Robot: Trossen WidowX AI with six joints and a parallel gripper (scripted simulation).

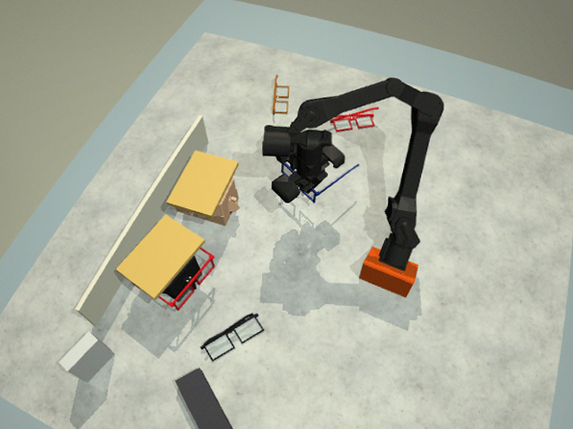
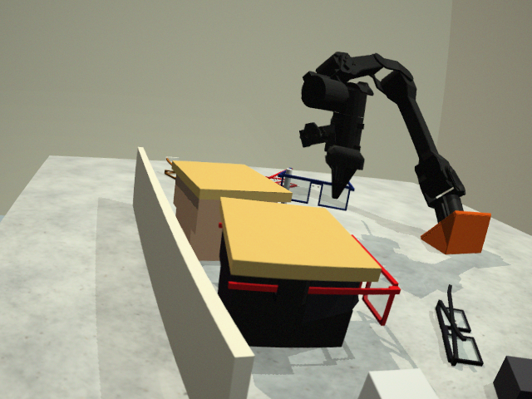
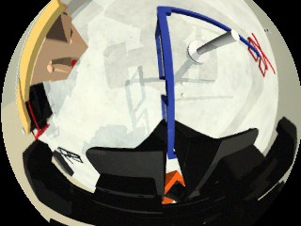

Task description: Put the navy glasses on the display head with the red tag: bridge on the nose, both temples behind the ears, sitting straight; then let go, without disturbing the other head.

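The grey post is 50 mm ahead of my gripper tip, 100 mm to the right of it and 40 mm below it. Also, from my gripper tip: black head 200 mm ahead, 330 mm to the left; then cream board 340 mm ahead, 220 mm to the left, 10 mm below; then tan head 210 mm ahead, 110 mm to the left.
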